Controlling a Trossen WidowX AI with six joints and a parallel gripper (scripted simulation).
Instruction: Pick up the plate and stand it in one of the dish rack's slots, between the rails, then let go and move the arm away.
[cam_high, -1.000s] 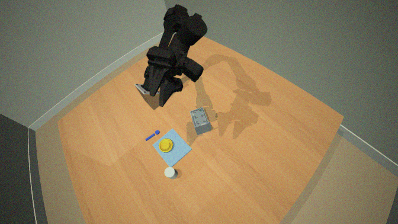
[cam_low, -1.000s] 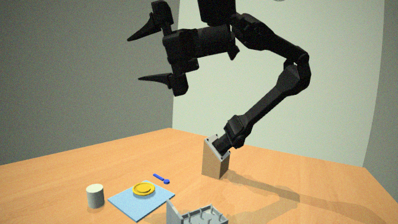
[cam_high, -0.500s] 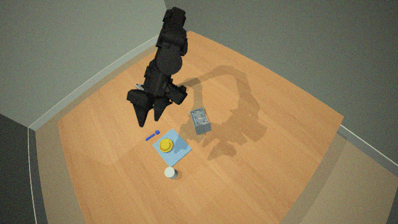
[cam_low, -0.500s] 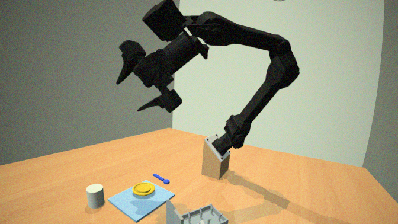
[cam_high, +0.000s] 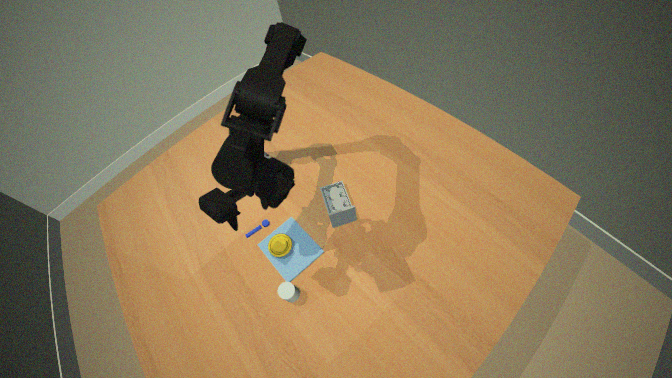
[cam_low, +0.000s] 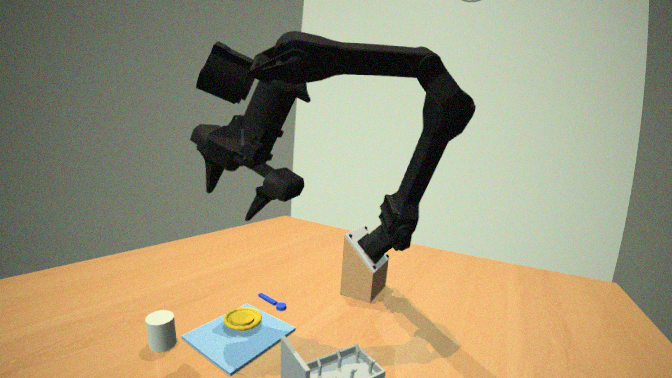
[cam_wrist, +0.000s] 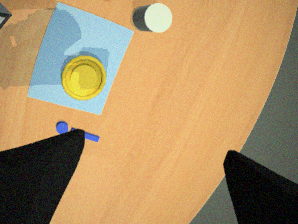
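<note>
My gripper tip is 2 cm past the yellow plate, 1 cm to the right of it and 21 cm above it. The rest, counted from my gripper tip: grey dish rack (1 cm ahead, 21 cm to the left, 20 cm below); then small blue spoon (12 cm behind, 1 cm to the left, 22 cm below); then white cup (10 cm ahead, 6 cm to the right, 20 cm below).
</note>
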